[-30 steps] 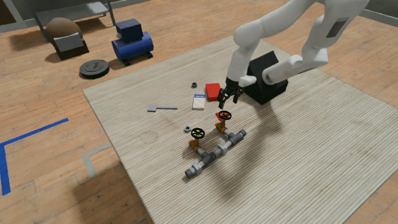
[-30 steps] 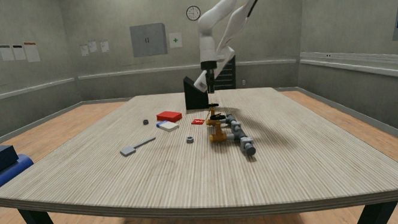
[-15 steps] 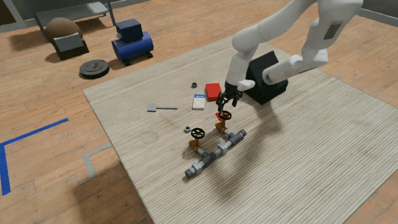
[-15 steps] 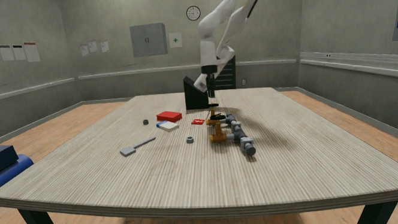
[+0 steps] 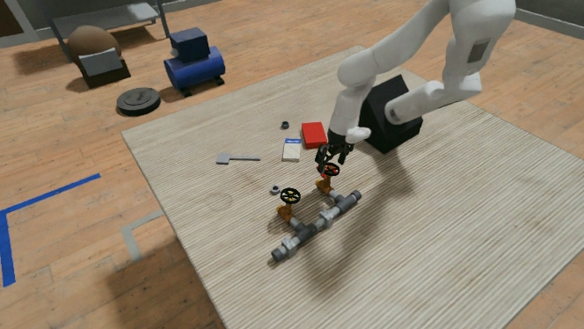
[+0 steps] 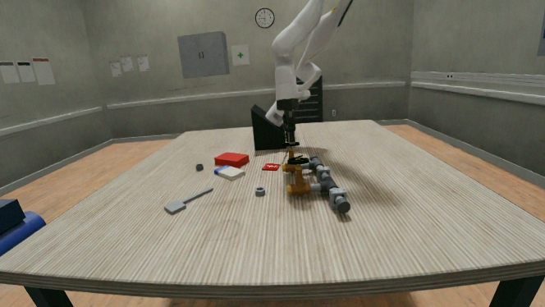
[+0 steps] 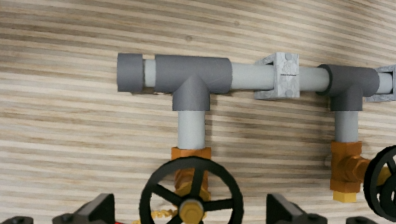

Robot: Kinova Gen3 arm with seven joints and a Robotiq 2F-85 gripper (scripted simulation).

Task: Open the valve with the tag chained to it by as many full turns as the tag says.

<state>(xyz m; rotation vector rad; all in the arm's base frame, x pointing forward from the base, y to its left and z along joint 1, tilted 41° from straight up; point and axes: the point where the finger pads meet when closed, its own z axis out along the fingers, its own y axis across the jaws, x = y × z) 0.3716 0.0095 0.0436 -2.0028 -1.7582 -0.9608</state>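
Now: the red tag 70 mm behind my hand, 80 mm to the right of it and 110 mm below it. Round my hand: nut: 140 mm ahead, 120 mm to the right, 110 mm below; red box: 150 mm behind, 230 mm to the right, 100 mm below; grey flat tool: 150 mm ahead, 340 mm to the right, 110 mm below.
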